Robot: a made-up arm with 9 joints.
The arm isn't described. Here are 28 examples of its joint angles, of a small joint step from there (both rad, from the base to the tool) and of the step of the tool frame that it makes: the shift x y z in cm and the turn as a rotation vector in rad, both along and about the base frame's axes.
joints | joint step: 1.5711 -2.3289 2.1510 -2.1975 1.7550 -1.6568 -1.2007 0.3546 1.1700 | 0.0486 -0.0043 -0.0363 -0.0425 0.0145 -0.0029 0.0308 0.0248 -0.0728
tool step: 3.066 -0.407 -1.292 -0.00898 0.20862 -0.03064
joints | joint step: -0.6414 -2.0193 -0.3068 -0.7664 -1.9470 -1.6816 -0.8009 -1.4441 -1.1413 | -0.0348 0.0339 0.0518 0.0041 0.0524 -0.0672 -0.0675 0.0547 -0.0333
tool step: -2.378 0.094 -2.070 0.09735 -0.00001 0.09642
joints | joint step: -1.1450 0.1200 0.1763 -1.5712 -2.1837 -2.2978 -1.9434 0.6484 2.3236 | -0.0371 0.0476 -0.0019 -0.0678 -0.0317 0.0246 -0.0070 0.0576 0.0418
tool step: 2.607 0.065 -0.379 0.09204 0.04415 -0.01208
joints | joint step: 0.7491 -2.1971 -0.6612 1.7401 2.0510 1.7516 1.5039 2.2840 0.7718 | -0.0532 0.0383 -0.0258 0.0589 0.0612 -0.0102 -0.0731 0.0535 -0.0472
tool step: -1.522 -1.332 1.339 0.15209 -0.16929 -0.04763
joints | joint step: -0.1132 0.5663 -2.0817 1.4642 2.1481 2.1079 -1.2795 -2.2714 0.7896 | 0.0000 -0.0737 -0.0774 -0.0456 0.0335 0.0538 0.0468 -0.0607 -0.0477
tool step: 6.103 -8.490 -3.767 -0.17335 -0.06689 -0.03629
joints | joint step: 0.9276 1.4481 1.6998 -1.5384 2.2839 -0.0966 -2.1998 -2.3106 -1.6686 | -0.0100 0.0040 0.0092 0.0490 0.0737 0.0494 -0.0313 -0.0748 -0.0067
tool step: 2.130 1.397 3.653 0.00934 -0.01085 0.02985
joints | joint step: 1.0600 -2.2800 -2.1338 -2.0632 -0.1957 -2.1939 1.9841 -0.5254 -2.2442 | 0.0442 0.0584 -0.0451 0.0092 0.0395 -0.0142 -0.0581 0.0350 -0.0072
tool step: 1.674 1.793 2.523 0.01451 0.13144 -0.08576
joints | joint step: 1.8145 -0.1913 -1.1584 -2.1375 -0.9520 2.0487 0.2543 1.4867 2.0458 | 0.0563 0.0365 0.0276 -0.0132 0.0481 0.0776 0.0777 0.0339 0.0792
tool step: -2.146 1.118 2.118 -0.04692 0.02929 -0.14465
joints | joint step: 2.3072 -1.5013 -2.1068 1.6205 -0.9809 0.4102 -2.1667 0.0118 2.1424 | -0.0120 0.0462 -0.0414 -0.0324 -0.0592 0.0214 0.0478 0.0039 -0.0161
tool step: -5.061 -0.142 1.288 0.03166 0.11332 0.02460
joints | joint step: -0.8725 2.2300 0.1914 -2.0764 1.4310 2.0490 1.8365 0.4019 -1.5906 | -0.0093 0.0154 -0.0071 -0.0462 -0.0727 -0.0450 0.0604 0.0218 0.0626
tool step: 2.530 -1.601 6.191 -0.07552 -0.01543 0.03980
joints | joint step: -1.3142 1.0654 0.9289 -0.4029 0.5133 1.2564 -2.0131 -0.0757 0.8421 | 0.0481 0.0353 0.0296 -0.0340 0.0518 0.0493 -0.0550 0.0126 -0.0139
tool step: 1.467 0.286 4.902 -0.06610 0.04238 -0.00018
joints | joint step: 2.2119 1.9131 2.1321 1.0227 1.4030 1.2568 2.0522 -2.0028 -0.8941 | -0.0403 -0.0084 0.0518 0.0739 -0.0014 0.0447 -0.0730 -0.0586 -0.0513
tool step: -1.086 3.566 0.508 0.18405 0.02484 -0.06150
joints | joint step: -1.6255 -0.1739 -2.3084 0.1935 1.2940 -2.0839 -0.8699 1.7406 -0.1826 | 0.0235 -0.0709 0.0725 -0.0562 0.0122 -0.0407 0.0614 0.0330 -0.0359
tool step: 1.967 2.087 -1.002 0.07612 -0.10374 -0.14859
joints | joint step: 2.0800 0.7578 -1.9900 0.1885 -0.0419 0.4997 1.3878 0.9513 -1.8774 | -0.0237 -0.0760 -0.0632 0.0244 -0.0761 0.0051 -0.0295 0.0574 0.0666
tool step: 0.631 -6.326 -12.102 0.19437 -0.05206 -0.05942
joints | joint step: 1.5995 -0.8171 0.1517 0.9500 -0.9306 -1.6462 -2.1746 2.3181 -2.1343 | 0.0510 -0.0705 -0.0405 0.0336 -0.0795 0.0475 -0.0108 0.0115 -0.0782
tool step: 3.196 0.740 -1.683 0.12959 0.06878 -0.08822
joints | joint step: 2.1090 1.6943 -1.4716 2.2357 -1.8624 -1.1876 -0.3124 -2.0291 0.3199 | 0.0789 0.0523 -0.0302 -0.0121 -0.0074 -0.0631 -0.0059 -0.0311 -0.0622
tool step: 2.339 2.789 3.434 -0.07522 0.05119 0.04524
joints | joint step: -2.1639 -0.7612 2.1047 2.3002 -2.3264 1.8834 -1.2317 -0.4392 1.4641 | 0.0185 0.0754 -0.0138 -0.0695 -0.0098 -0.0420 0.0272 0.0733 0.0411
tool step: 0.570 1.122 1.846 -0.07405 0.02062 0.18118
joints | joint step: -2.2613 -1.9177 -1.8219 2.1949 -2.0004 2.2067 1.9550 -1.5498 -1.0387 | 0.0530 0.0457 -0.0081 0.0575 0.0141 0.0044 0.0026 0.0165 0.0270
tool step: 2.414 -0.166 2.845 -0.05437 0.02635 0.11317
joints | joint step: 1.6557 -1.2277 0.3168 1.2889 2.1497 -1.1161 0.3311 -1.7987 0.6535 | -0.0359 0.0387 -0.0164 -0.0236 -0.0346 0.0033 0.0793 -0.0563 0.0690
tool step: -2.606 2.149 -1.541 -0.09453 -0.07077 -0.01928
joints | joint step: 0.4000 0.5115 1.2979 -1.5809 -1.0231 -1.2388 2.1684 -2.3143 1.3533 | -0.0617 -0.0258 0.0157 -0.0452 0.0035 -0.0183 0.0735 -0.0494 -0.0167
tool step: 2.783 1.318 -5.026 0.04001 -0.12075 0.02313
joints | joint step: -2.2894 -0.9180 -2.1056 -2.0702 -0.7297 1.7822 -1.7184 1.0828 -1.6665 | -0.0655 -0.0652 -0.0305 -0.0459 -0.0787 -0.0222 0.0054 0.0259 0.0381
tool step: 2.826 1.660 1.026 0.06807 -0.14195 -0.13099
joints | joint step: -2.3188 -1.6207 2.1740 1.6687 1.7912 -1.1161 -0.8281 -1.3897 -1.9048 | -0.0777 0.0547 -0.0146 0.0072 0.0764 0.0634 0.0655 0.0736 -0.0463
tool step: 3.336 -1.992 -1.670 -0.01847 -0.21335 0.00069
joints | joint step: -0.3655 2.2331 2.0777 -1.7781 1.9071 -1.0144 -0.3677 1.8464 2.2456 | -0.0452 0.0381 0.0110 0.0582 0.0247 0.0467 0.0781 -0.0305 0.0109
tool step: 1.555 -4.157 3.874 -0.05837 -0.05893 -0.09734
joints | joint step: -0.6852 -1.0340 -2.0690 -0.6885 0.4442 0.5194 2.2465 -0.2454 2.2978 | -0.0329 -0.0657 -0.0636 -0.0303 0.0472 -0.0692 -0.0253 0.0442 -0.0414
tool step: -0.305 1.649 -1.448 -0.12939 -0.00308 -0.01437
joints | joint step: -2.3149 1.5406 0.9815 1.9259 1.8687 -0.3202 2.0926 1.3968 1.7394 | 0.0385 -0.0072 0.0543 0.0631 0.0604 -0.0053 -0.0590 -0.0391 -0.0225
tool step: 7.211 -1.987 -0.105 0.04951 0.12830 0.06817
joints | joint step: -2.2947 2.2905 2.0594 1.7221 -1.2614 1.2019 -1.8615 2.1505 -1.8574 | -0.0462 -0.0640 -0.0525 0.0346 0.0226 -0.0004 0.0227 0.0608 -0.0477
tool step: 8.304 7.283 1.755 0.11431 -0.02416 -0.03802
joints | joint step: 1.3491 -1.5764 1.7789 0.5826 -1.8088 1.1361 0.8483 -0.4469 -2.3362 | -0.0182 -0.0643 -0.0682 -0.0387 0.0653 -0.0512 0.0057 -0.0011 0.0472
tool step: 0.665 0.874 1.760 -0.12110 0.04349 -0.00628
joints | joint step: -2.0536 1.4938 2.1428 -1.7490 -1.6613 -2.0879 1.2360 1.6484 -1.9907 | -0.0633 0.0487 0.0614 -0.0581 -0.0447 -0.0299 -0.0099 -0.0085 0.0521
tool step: -2.341 4.530 -0.757 -0.04228 0.03722 0.11886
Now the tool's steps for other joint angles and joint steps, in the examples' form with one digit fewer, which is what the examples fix.
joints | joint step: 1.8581 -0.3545 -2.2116 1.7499 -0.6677 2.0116 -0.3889 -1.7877 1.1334 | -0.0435 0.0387 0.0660 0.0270 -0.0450 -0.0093 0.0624 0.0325 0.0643
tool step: -0.79 3.42 -0.87 0.0642 -0.0330 -0.0599
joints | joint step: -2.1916 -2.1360 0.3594 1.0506 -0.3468 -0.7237 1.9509 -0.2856 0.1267 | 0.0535 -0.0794 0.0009 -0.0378 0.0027 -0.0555 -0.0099 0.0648 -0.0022
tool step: -1.86 -0.07 -2.12 0.0591 0.0426 0.0267
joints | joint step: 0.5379 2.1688 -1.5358 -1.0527 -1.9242 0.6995 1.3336 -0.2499 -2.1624 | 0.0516 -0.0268 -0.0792 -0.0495 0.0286 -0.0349 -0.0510 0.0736 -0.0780
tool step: 0.56 -5.26 3.53 -0.0268 -0.0162 0.0278
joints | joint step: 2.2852 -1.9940 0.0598 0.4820 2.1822 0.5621 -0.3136 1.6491 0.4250 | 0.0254 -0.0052 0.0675 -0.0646 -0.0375 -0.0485 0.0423 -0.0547 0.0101
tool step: -2.90 2.02 2.51 -0.0642 -0.0084 -0.0309
